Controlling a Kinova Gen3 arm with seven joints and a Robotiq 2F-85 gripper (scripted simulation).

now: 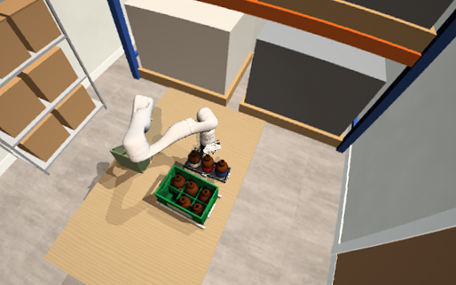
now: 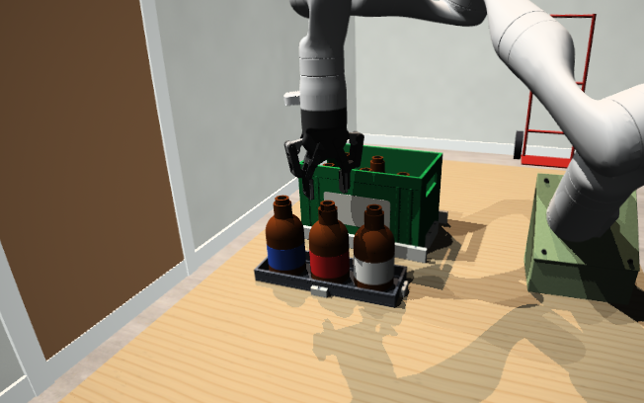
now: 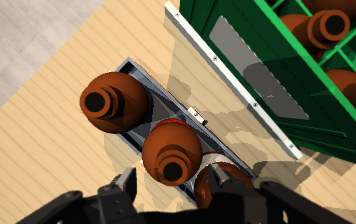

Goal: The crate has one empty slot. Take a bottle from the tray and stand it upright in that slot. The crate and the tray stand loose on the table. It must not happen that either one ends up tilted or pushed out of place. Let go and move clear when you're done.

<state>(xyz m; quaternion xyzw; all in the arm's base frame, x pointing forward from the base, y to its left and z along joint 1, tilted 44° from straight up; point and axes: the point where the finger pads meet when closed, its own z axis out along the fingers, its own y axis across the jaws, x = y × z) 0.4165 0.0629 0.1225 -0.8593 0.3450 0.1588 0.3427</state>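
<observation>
The dark tray lies 180 mm below my hand. From my hand the other things lie so: green crate: 10 mm behind, 230 mm to the right, 110 mm below.
</observation>
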